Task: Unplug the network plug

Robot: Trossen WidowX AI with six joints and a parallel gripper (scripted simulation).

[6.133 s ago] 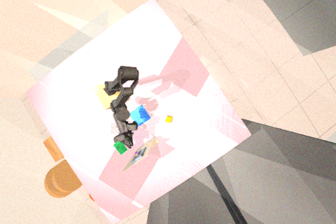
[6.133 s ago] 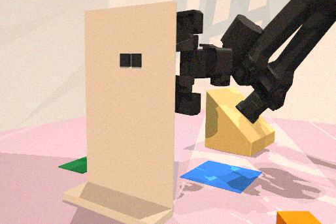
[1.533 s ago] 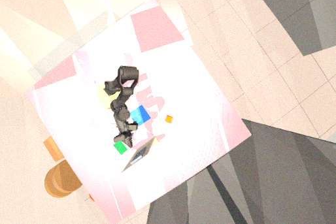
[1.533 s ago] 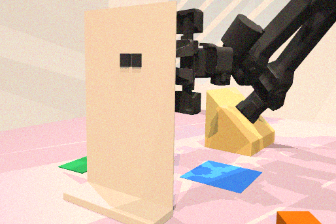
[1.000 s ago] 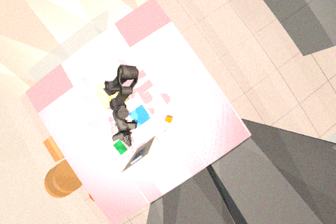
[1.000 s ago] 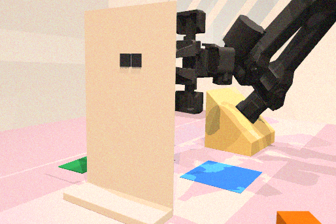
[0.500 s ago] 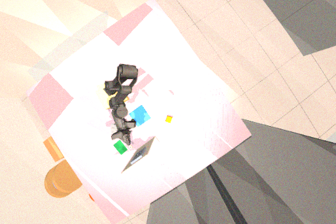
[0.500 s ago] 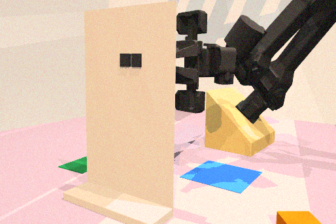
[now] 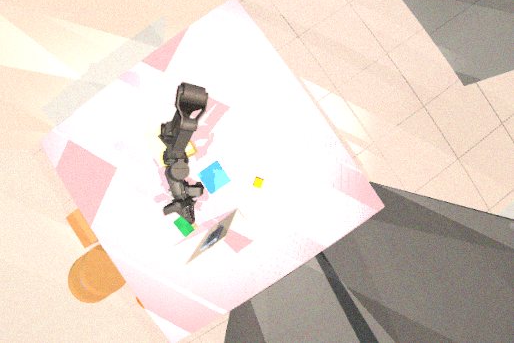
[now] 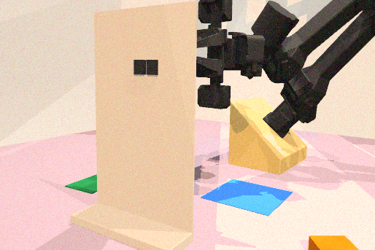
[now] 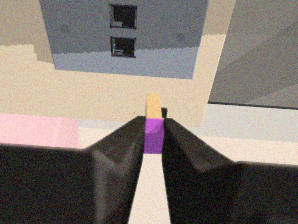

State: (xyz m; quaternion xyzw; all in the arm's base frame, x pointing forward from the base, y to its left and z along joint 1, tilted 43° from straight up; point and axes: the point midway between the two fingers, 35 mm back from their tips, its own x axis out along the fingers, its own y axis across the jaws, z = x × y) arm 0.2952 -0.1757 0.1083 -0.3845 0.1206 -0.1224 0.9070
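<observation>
My gripper tip is now 9 cm past the blue square, 9 cm to the right of it and 24 cm above it. Round my gripper tip: beige panel (10 cm ahead, 11 cm below); purple plug (right at my gripper tip); small orange block (6 cm ahead, 24 cm to the left, 23 cm below).
</observation>
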